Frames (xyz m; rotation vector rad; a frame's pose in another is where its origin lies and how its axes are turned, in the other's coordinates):
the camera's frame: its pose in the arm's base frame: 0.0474 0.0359 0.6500 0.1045 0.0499 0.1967
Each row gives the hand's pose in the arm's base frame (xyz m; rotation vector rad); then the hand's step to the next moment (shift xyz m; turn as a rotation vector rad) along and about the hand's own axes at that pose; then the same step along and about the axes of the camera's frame.
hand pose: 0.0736 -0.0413 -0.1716 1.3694 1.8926 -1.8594
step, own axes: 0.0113 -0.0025 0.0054 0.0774 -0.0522 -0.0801
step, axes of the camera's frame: -0.0099 0.0026 -0.0076 -0.0181 0.1212 -0.0109
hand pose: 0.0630 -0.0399 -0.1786 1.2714 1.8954 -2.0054
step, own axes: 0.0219 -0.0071 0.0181 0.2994 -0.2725 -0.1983
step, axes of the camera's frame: -0.0270 0.0000 -0.0114 -0.1816 0.4126 0.0008
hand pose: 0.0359 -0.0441 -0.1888 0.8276 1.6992 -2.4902
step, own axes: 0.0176 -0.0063 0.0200 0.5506 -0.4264 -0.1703
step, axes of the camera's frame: -0.0269 -0.0045 0.0027 -0.4296 0.5739 0.0058
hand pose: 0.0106 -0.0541 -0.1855 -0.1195 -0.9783 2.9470
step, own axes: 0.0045 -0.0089 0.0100 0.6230 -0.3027 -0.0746
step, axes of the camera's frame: -0.0054 0.0038 0.0125 -0.5391 0.4410 0.0139
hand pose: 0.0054 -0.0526 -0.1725 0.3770 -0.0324 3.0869
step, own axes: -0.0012 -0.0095 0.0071 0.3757 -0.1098 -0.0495
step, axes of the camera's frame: 0.0047 0.0092 0.0060 -0.3427 0.1953 0.0098
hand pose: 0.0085 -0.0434 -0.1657 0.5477 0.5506 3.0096
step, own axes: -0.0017 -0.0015 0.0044 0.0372 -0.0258 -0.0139
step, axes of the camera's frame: 0.0034 0.0024 0.0027 -0.0348 0.0293 -0.0133
